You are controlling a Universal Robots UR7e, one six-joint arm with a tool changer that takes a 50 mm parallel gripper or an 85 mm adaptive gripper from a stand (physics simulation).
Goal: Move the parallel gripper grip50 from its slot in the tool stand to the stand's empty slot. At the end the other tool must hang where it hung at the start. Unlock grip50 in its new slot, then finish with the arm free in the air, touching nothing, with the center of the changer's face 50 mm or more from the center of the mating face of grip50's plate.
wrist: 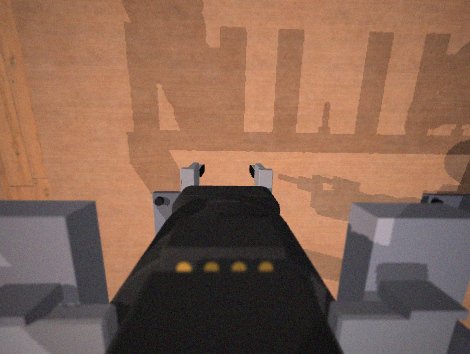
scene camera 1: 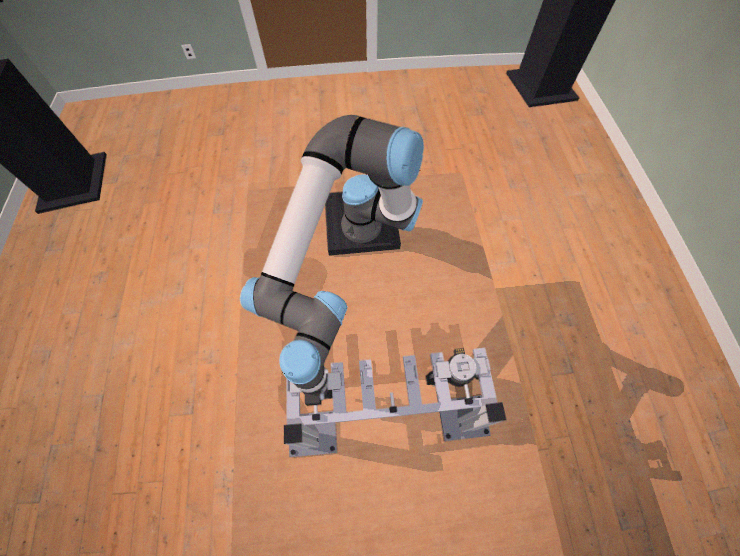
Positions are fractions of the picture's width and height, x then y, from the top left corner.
adaptive gripper: scene camera 1 0.62, 0.66; not seen in the wrist view (out of frame)
